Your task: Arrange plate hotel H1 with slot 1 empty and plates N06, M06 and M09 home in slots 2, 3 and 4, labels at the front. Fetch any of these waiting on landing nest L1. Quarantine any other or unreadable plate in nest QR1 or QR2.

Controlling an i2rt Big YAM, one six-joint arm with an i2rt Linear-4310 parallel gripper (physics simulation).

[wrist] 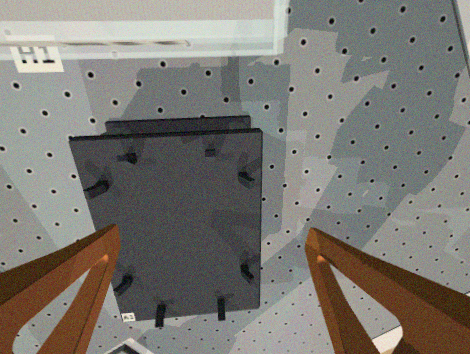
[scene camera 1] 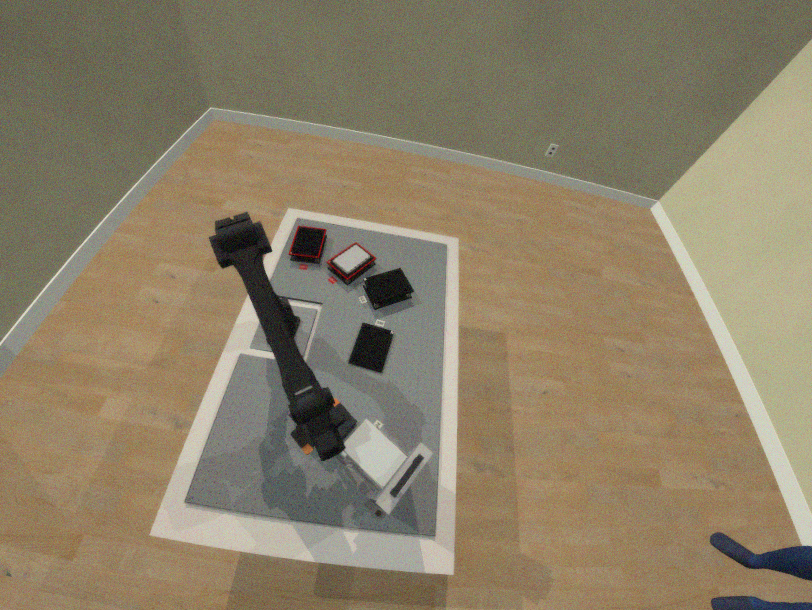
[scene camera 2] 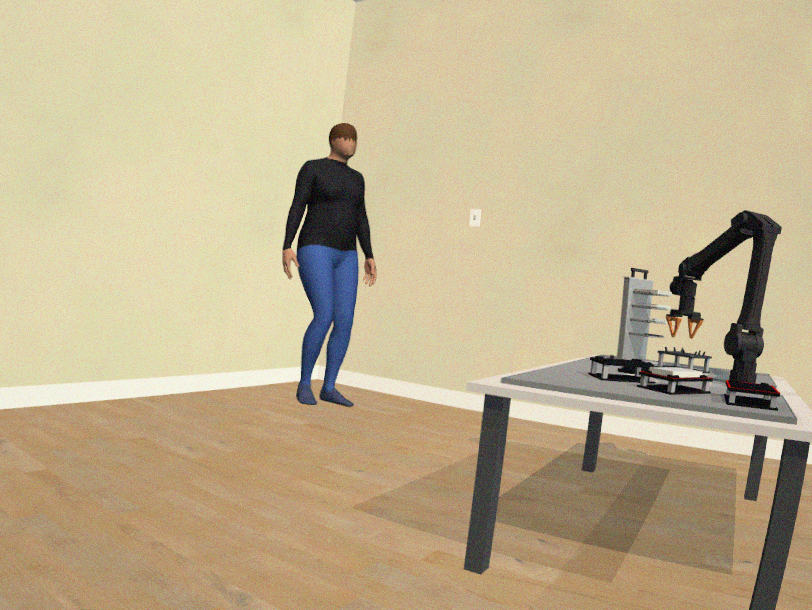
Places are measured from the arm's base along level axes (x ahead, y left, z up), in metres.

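Pixels of known places: gripper, between the fingertips: (wrist: 217, 236) (scene camera 2: 682, 337).
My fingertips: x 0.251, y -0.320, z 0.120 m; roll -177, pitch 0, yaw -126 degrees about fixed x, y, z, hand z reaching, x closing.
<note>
Ahead of a thing's pixels: the offset from my fingertips to its top centre. Level surfaces: height alone.
Hotel H1 (scene camera 1: 420, 456) (scene camera 2: 635, 321) stands near the table's end, with several shelves on its tower. A white plate {dx +0.137, dy -0.047, dz +0.167 m} (scene camera 1: 375, 451) shows on top in the first scene view. Which slots hold plates cannot be told. In the wrist view the H1 label (wrist: 37, 57) lies beside a pale translucent edge; no plate name is readable. My gripper (scene camera 1: 321, 426) (scene camera 2: 683, 334) (wrist: 217, 236) is open and empty, above a black pegged nest {dx -0.022, dy +0.044, dz -0.037 m} (wrist: 185, 225) (scene camera 2: 683, 354) marked A1, beside the hotel's shelves. A white plate {dx -0.090, dy +0.667, dz -0.059 m} (scene camera 1: 352, 258) (scene camera 2: 674, 371) lies on a red-edged nest {dx -0.090, dy +0.667, dz -0.067 m} (scene camera 1: 340, 275) (scene camera 2: 695, 378).
Another red-edged nest {dx -0.290, dy +0.716, dz -0.067 m} (scene camera 1: 308, 242) (scene camera 2: 752, 388) stands at the table corner. Two black nests, one angled {dx +0.078, dy +0.578, dz -0.057 m} (scene camera 1: 388, 287) and one nearer the hotel {dx +0.069, dy +0.326, dz -0.095 m} (scene camera 1: 371, 348), stand along the table {dz -0.125 m} (scene camera 1: 450, 393). Their labels are too small to read. A person (scene camera 2: 330, 216) stands beyond the table.
</note>
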